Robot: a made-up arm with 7 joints. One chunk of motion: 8 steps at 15 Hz.
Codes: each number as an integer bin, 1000 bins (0 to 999) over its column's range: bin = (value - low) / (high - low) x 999, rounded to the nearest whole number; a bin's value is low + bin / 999 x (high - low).
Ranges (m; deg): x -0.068..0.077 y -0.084..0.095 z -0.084..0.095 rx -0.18..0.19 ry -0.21..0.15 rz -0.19..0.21
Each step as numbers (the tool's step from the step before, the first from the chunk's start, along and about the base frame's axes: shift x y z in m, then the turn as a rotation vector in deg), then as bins.
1 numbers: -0.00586 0.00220 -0.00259 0.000 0.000 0.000
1 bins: 428 481 454 486 583 475
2 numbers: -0.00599 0.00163 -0.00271 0.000 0.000 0.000
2 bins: 427 478 454 486 583 475
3 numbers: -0.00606 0.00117 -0.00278 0.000 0.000 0.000
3 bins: 427 475 453 486 583 475
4 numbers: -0.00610 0.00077 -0.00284 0.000 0.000 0.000
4 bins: 426 473 453 486 583 475
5 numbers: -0.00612 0.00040 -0.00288 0.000 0.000 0.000
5 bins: 426 471 453 486 583 475
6 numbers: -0.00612 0.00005 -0.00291 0.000 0.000 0.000
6 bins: 426 469 453 486 583 475
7 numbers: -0.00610 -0.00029 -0.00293 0.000 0.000 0.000
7 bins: 426 467 452 486 583 475
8 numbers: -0.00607 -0.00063 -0.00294 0.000 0.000 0.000
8 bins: 427 465 452 486 583 475
